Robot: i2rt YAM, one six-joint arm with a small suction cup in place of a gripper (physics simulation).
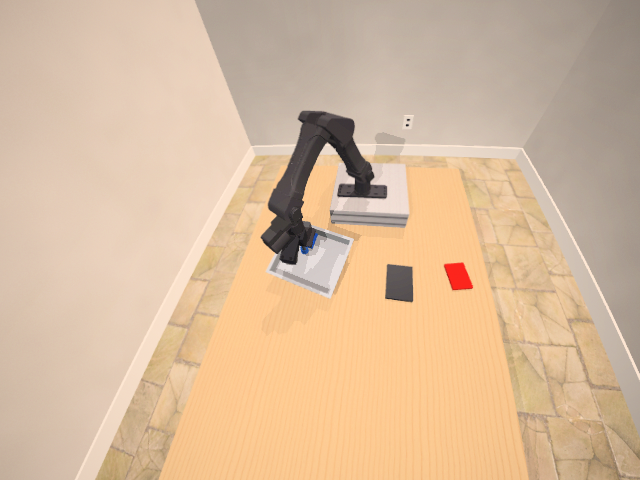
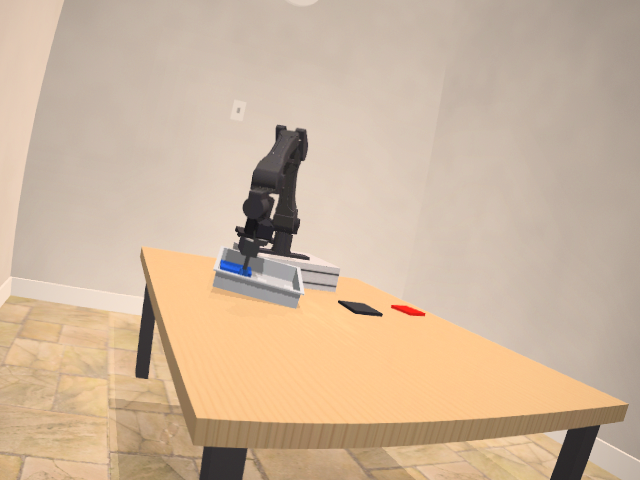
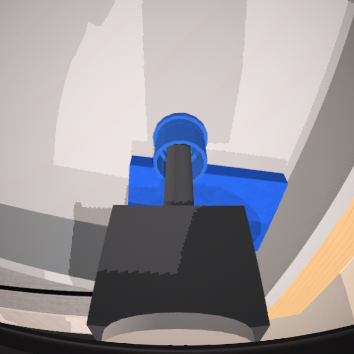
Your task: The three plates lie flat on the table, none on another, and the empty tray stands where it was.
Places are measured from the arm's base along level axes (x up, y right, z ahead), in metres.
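Where they show: hand at its tool point: (image 1: 305,251) (image 3: 178,127); arm's base at its link origin: (image 1: 362,191) (image 2: 280,254).
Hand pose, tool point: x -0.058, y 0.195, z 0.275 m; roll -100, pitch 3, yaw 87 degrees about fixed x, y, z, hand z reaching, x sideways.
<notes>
Each offset is from my tool point to the top centre of the thing. Level surfaces: height alone.
The grey tray (image 1: 336,264) (image 2: 258,290) (image 3: 98,105) hangs tilted a little above the table's @[dx -0.027 m] (image 1: 335,392) (image 2: 310,371) back left part, with its left end higher. The blue plate @[dx +0.038, dy +0.012, dz -0.045 m] (image 1: 313,239) (image 2: 233,268) (image 3: 228,191) lies inside it at that end. My suction cup (image 1: 304,250) (image 2: 247,258) (image 3: 180,130) reaches into the tray and sits at the blue plate's far edge. The tray hangs from it with the plate inside. The black plate @[dx -0.017, dy -0.348, dz +0.078 m] (image 1: 399,282) (image 2: 360,308) and the red plate @[dx -0.018, dy -0.548, dz +0.035 m] (image 1: 458,275) (image 2: 408,310) lie flat and apart on the table to the right.
The arm's grey base block (image 1: 395,207) (image 2: 323,270) stands at the back of the table, close behind the tray. The table's left edge runs near the tray.
</notes>
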